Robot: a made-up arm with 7 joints. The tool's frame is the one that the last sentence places.
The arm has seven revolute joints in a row. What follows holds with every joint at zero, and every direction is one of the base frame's. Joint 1 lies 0.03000 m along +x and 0.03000 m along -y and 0.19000 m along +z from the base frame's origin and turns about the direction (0.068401, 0.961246, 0.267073). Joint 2 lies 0.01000 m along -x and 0.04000 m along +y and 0.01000 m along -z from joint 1 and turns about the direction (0.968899, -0.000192, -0.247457). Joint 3 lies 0.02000 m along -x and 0.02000 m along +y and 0.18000 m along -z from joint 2 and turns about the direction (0.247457, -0.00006, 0.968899). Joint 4 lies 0.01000 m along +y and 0.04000 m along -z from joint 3 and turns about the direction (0.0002, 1, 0.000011). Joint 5 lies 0.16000 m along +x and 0.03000 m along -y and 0.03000 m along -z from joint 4 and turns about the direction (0.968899, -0.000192, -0.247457). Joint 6 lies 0.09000 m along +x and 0.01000 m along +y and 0.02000 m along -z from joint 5 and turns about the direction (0.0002, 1, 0.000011). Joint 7 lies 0.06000 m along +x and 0.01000 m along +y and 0.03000 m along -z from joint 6 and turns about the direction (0.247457, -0.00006, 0.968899). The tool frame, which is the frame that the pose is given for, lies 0.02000 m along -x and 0.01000 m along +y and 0.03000 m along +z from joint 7; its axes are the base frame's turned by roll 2.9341, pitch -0.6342 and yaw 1.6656 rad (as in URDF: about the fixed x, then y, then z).
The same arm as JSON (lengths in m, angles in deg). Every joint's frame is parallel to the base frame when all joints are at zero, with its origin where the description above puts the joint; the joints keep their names.
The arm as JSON. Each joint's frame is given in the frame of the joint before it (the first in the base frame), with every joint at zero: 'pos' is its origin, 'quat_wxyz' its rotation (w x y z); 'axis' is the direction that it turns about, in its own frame. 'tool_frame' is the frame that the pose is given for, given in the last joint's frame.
{"length_unit": "m", "angle_unit": "deg", "joints": [
  {"joint": "joint 1", "pos": [0.03, -0.03, 0.19], "quat_wxyz": [1.0, 0.0, 0.0, 0.0], "axis": [0.068403, 0.961235, 0.26711]},
  {"joint": "joint 2", "pos": [-0.01, 0.04, -0.01], "quat_wxyz": [1.0, 0.0, 0.0, 0.0], "axis": [0.968889, -0.0002, -0.247497]},
  {"joint": "joint 3", "pos": [-0.02, 0.02, -0.18], "quat_wxyz": [1.0, 0.0, 0.0, 0.0], "axis": [0.247497, -0.0001, 0.968889]},
  {"joint": "joint 4", "pos": [0.0, 0.01, -0.04], "quat_wxyz": [1.0, 0.0, 0.0, 0.0], "axis": [0.0002, 1.0, 0.0]},
  {"joint": "joint 5", "pos": [0.16, -0.03, -0.03], "quat_wxyz": [1.0, 0.0, 0.0, 0.0], "axis": [0.968889, -0.0002, -0.247497]},
  {"joint": "joint 6", "pos": [0.09, 0.01, -0.02], "quat_wxyz": [1.0, 0.0, 0.0, 0.0], "axis": [0.0002, 1.0, 0.0]},
  {"joint": "joint 7", "pos": [0.06, 0.01, -0.03], "quat_wxyz": [1.0, 0.0, 0.0, 0.0], "axis": [0.247497, -0.0001, 0.968889]}
], "tool_frame": {"pos": [-0.02, 0.01, 0.03], "quat_wxyz": [0.163242, -0.659716, -0.677428, -0.281458]}}

